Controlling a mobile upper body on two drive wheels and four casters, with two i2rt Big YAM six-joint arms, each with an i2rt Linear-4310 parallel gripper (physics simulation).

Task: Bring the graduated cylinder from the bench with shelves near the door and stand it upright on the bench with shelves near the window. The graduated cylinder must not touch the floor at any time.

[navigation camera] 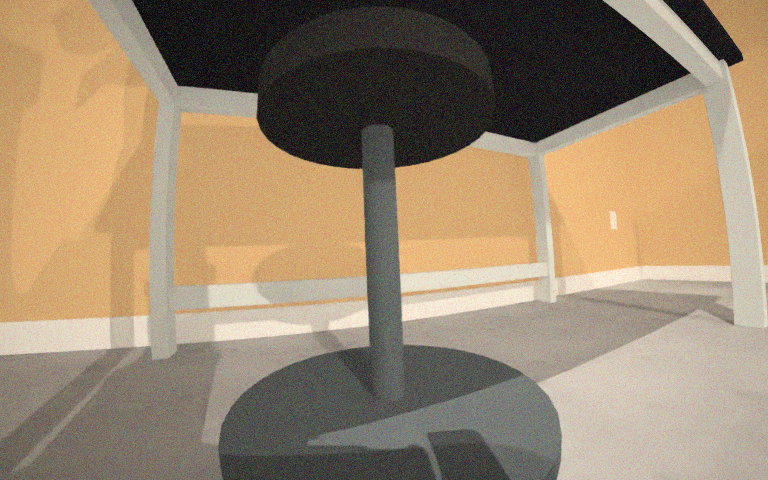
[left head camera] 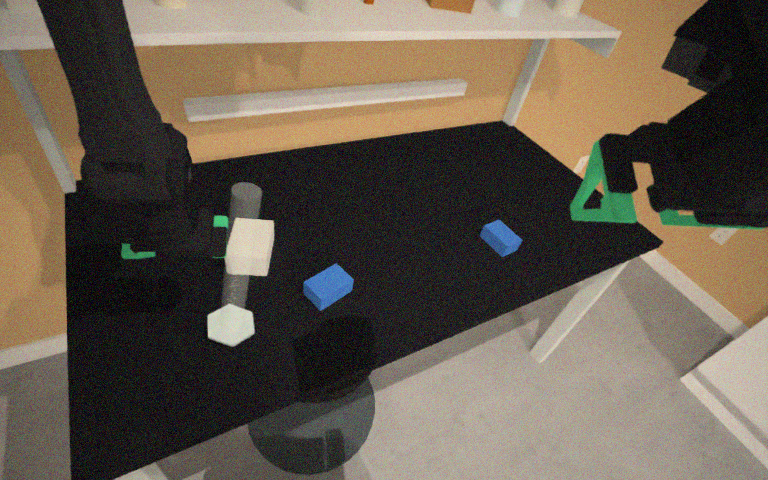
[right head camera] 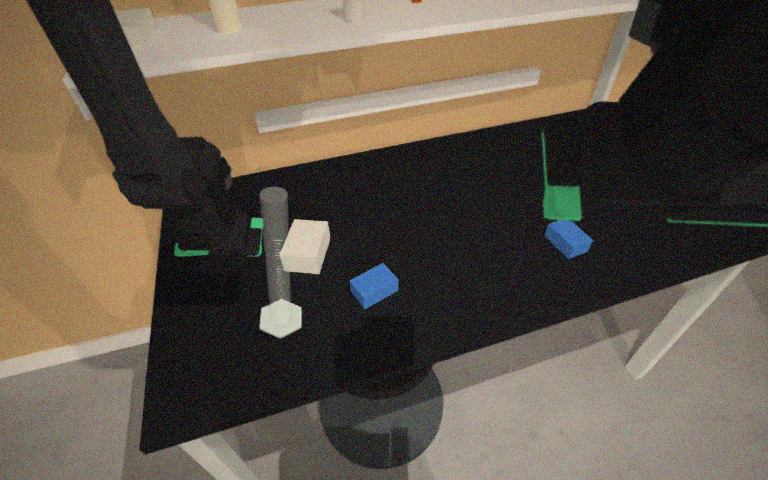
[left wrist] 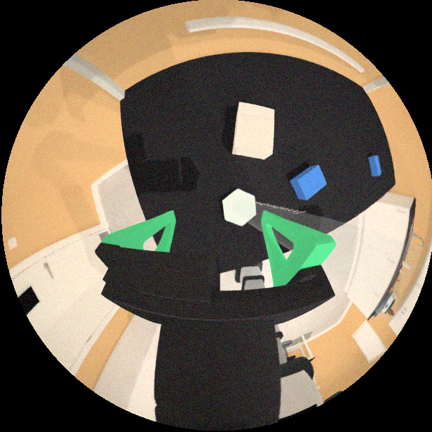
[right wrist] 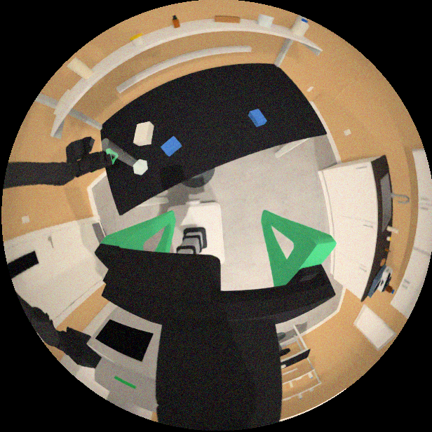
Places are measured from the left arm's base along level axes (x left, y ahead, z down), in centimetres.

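Where they show: left gripper, fingertip midpoint: [left head camera: 187,252] [right head camera: 234,251]; right gripper, fingertip midpoint: [left head camera: 617,215] [right head camera: 606,212].
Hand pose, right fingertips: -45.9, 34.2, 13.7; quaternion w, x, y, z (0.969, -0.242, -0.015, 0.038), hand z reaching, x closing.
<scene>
Each offset is from my right fingertips to the top centre of the thing, as dx, dy, dz. "*": to the spot under its first point. Level surfaces: height alone.
The graduated cylinder {+38.5, +24.4, +17.0} [left head camera: 234,291] [right head camera: 276,249] [left wrist: 239,207] [right wrist: 140,167], a clear grey tube on a pale hexagonal base, stands upright on the black bench top {dz +51.1} [left head camera: 407,186] [right head camera: 453,186] [left wrist: 300,75] [right wrist: 215,100]. Whether this bench is near the door or the window does not show. My left gripper [left head camera: 178,249] [right head camera: 223,246] [left wrist: 218,215] is open and empty, just left of the tube in the head views. In the left wrist view the tube passes behind the right-hand finger, outside the gap. My right gripper [left head camera: 648,217] [right head camera: 628,212] [right wrist: 217,214] is open and empty, far right of the cylinder.
A white box [left head camera: 249,247] [right head camera: 305,246] [left wrist: 254,131] stands close beside the cylinder. Two blue blocks {+21.5, +31.8, +47.1} [left head camera: 328,286] {-26.3, +46.3, +47.1} [left head camera: 501,237] lie farther right. A shelf {* +19.9, +59.8, +5.4} [left head camera: 339,31] [right head camera: 396,33] with bottles runs above the bench. A round stool [navigation camera: 382,226] stands partly under the front edge.
</scene>
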